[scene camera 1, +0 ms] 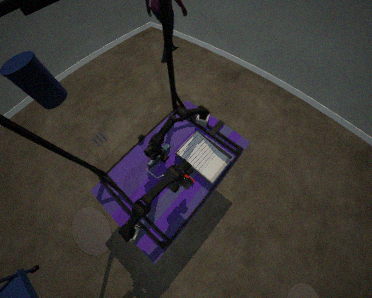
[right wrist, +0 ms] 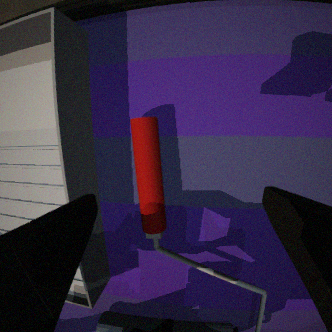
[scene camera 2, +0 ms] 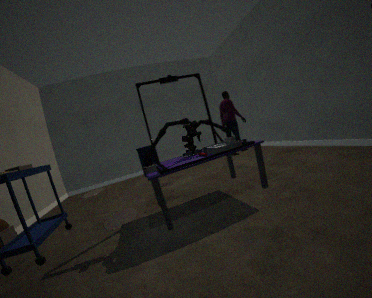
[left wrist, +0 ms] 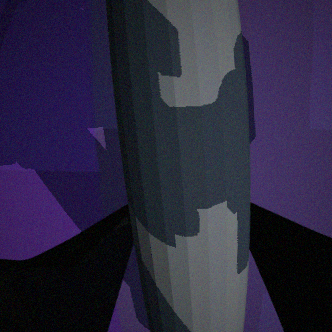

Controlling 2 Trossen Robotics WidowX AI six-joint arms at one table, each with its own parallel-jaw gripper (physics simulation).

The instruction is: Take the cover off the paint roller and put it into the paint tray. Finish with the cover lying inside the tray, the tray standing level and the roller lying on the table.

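Observation:
The paint roller lies on the purple table. Its red cover is on the wire frame, right beside the grey paint tray. My left gripper is shut on the roller's grey handle, low over the table. My right gripper is open and empty; it hangs just above the red cover, with one finger on each side of it in the right wrist view.
The tray stands level at the table's far right part. A black camera frame spans the table. A person walks behind the table. A blue cart stands far off at the left.

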